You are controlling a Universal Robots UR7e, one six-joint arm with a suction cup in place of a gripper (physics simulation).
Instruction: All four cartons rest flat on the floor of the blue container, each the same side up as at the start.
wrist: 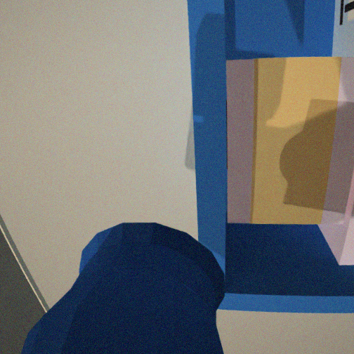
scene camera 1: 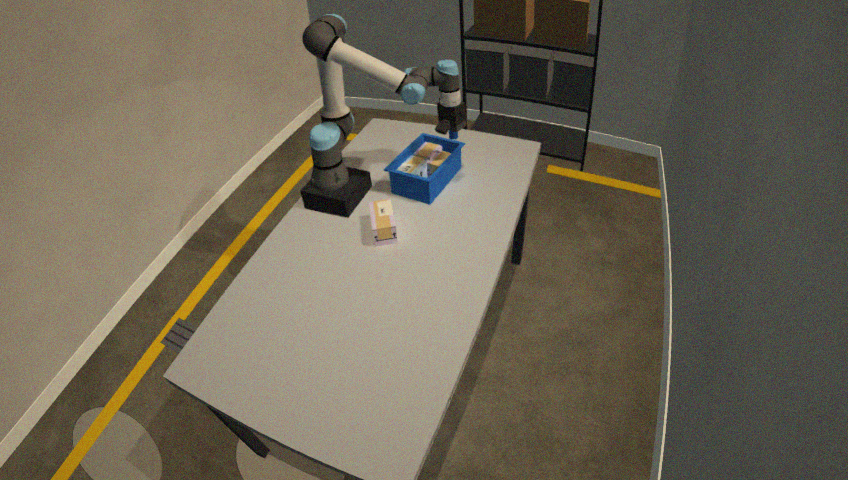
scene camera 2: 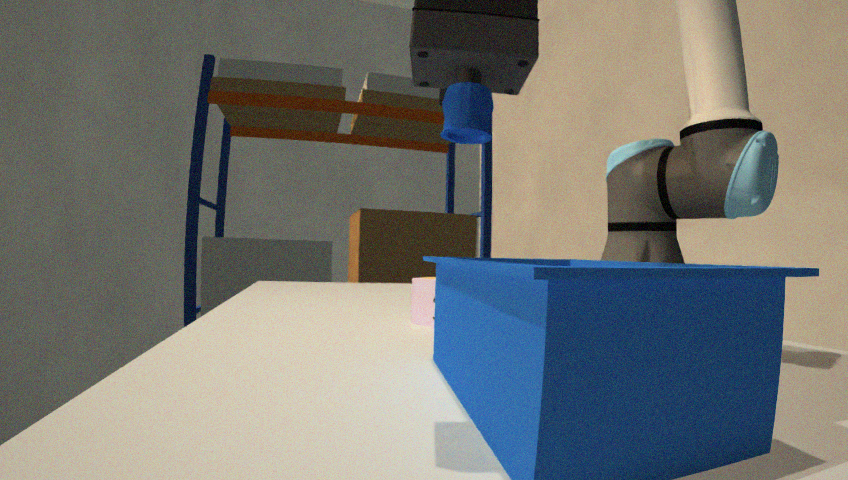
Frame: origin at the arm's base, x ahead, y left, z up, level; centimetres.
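Seen in the pictures: end effector, tool point: [scene camera 1: 453, 137] [scene camera 2: 466, 136]; arm's base, origin of the base link: [scene camera 1: 330, 179].
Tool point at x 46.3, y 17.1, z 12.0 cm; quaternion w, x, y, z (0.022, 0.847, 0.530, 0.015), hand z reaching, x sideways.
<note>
Pixels of each thing's top centre, then the offset from my tool point to it. Level surfaces: height alone.
- blue container, middle of its top: [scene camera 2: 565, 261] [scene camera 1: 425, 155] dx -11.1, dy -1.5, dz -8.5 cm
- orange-topped carton, middle of its top: [scene camera 1: 441, 158] dx -5.6, dy +1.7, dz -11.6 cm
- carton with a white label, middle of its top: [scene camera 1: 410, 166] dx -16.6, dy -5.7, dz -11.6 cm
- pink-and-orange carton, middle of its top: [scene camera 2: 460, 280] [scene camera 1: 381, 213] dx -19.7, dy -33.7, dz -12.5 cm
- grey table, its level: dz -20.5 cm
The blue container [scene camera 1: 409, 186] [scene camera 2: 654, 368] [wrist: 210, 150] stands on the table. Inside, an orange-topped carton [scene camera 1: 439, 159] [wrist: 295, 100] lies beside the right wall, and another carton [scene camera 1: 428, 148] [wrist: 342, 245] with pink sides is at the back, looking higher and possibly tilted. A carton with a white label [scene camera 1: 409, 166] is toward the left; its exact pose is unclear. A pink-and-orange carton [scene camera 1: 383, 224] [scene camera 2: 422, 301] lies on the table outside, in front of the container. My suction gripper [scene camera 1: 453, 136] [scene camera 2: 467, 138] [wrist: 150, 285] is open, carrying nothing, above the container's far right corner.
The grey table [scene camera 1: 380, 321] [scene camera 2: 297, 368] bears the container and the arm's black base [scene camera 1: 333, 193]. A black shelf rack [scene camera 1: 529, 101] stands behind the table. An orange-and-blue rack [scene camera 2: 195, 196] and a brown box [scene camera 2: 416, 243] stand beyond the table in the second scene view.
</note>
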